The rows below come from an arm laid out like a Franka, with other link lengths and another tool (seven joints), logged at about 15 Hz.
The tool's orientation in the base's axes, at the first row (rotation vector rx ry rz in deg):
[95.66 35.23 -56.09]
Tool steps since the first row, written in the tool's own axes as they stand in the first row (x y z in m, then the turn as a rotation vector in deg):
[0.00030 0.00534 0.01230 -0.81 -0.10 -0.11]
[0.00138 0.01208 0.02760 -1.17 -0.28 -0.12]
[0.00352 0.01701 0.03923 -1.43 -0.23 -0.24]
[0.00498 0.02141 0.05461 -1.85 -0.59 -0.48]
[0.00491 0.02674 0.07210 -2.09 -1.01 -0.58]
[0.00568 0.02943 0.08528 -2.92 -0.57 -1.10]
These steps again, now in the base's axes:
[0.00068 -0.01334 0.00122 -0.48 0.19 0.64]
[0.00199 -0.03001 0.00220 -0.81 0.29 0.85]
[0.00353 -0.04272 0.00173 -0.87 0.40 1.11]
[0.00316 -0.05877 0.00114 -1.31 0.77 1.30]
[0.00208 -0.07700 0.00211 -1.74 1.02 1.29]
[0.00065 -0.09038 0.00145 -1.67 1.43 2.28]

